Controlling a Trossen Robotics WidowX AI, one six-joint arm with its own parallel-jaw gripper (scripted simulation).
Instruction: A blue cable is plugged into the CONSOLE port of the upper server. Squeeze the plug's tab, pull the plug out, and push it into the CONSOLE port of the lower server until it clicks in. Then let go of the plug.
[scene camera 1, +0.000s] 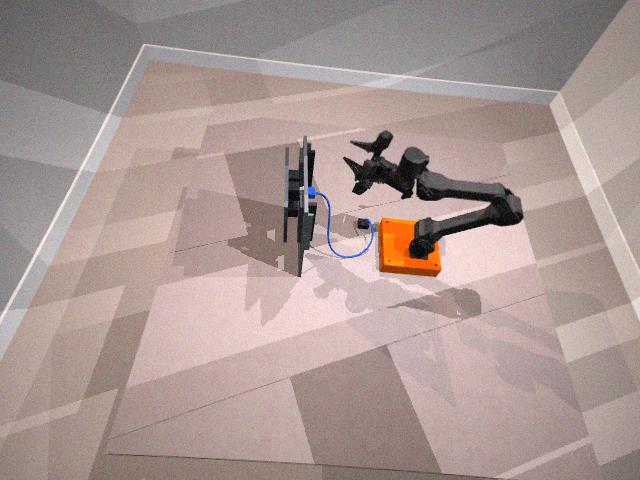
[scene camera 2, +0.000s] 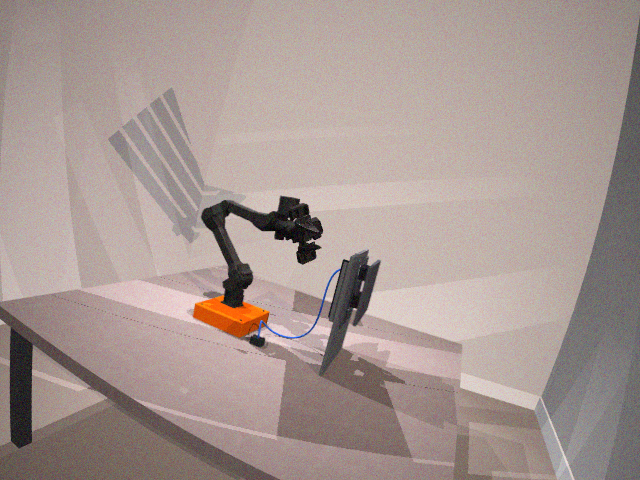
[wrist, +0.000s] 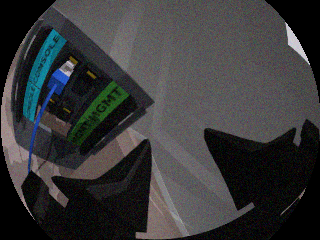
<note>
In view: the gripper (scene camera 1: 346, 149) and an upright rack panel (scene camera 2: 340, 313).
The gripper shows as well in scene camera 2 (scene camera 2: 318, 240) and in the wrist view (wrist: 177, 138). The upright rack panel is seen too in scene camera 1 (scene camera 1: 306, 210) and in the wrist view (wrist: 119, 102).
</note>
